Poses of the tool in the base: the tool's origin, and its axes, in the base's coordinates. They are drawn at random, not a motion.
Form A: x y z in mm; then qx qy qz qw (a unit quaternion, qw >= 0).
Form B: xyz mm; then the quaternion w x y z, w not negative. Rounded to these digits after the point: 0 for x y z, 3 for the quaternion.
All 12 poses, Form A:
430, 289, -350, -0.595, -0.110, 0.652, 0.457
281, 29, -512, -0.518, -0.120, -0.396, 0.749
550, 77, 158, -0.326, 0.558, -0.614, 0.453
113, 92, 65, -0.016, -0.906, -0.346, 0.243
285, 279, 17, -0.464, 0.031, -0.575, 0.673
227, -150, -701, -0.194, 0.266, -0.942, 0.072
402, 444, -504, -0.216, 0.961, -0.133, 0.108
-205, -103, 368, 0.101, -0.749, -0.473, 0.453
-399, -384, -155, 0.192, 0.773, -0.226, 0.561
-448, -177, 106, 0.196, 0.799, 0.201, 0.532
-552, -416, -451, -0.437, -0.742, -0.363, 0.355
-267, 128, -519, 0.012, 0.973, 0.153, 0.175
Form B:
430, 289, -350, 0.457, -0.595, -0.110, 0.652
281, 29, -512, 0.749, -0.518, -0.120, -0.396
550, 77, 158, 0.453, -0.326, 0.558, -0.614
113, 92, 65, 0.243, -0.016, -0.906, -0.346
285, 279, 17, 0.673, -0.464, 0.031, -0.575
227, -150, -701, 0.072, -0.194, 0.266, -0.942
402, 444, -504, 0.108, -0.216, 0.961, -0.133
-205, -103, 368, 0.453, 0.101, -0.749, -0.473
-399, -384, -155, 0.561, 0.192, 0.773, -0.226
-448, -177, 106, 0.532, 0.196, 0.799, 0.201
-552, -416, -451, 0.355, -0.437, -0.742, -0.363
-267, 128, -519, 0.175, 0.012, 0.973, 0.153

